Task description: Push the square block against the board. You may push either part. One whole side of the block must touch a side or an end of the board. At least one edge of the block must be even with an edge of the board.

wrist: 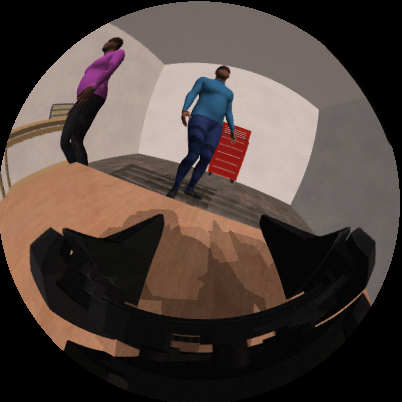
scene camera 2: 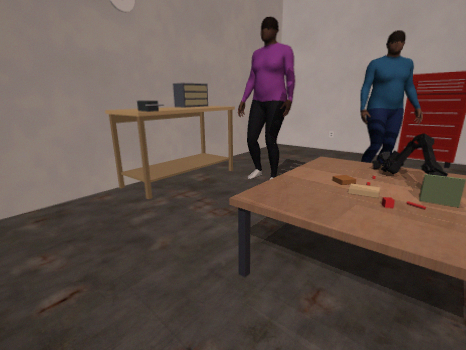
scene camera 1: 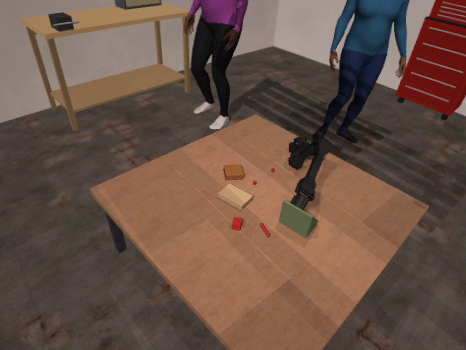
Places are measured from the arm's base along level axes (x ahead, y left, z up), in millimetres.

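Where they show: gripper, fingertip midpoint: (wrist: 213, 219); arm's base, origin of the base link: (scene camera 2: 433, 184) (scene camera 1: 296, 207).
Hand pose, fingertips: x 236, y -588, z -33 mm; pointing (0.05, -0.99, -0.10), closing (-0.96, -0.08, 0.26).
Observation:
Each offset is from my fingertips to the top centre of the thing.
The square block is brown @(205 mm ahead, 513 mm left, 19 mm down) (scene camera 1: 233, 172) (scene camera 2: 344, 179) and lies flat on the table. The board is a pale tan piece @(71 mm ahead, 666 mm left, 19 mm down) (scene camera 1: 235, 197) (scene camera 2: 364, 190), in front of the block, with a strip of table between them; they do not touch. My gripper (scene camera 1: 298, 152) (scene camera 2: 385, 162) (wrist: 213, 219) is open and empty. In scene camera 1 it is to the right of the block and farther back, apart from both parts. In the wrist view its two black fingers stand wide apart over the table top; block and board do not show there.
A red cube @(54 mm back, 812 mm left, 9 mm down) (scene camera 1: 237, 223) (scene camera 2: 388, 202) and a red stick @(170 mm back, 745 mm left, 35 mm down) (scene camera 1: 265, 230) (scene camera 2: 416, 205) lie in front of the board. Two tiny red pieces @(66 mm ahead, 499 mm left, 33 mm down) (scene camera 1: 254, 182) @(51 mm ahead, 336 mm left, 33 mm down) (scene camera 1: 273, 170) lie between block and arm. A green wedge (scene camera 1: 297, 219) (scene camera 2: 442, 190) stands near the arm's base. Two people stand behind the table.

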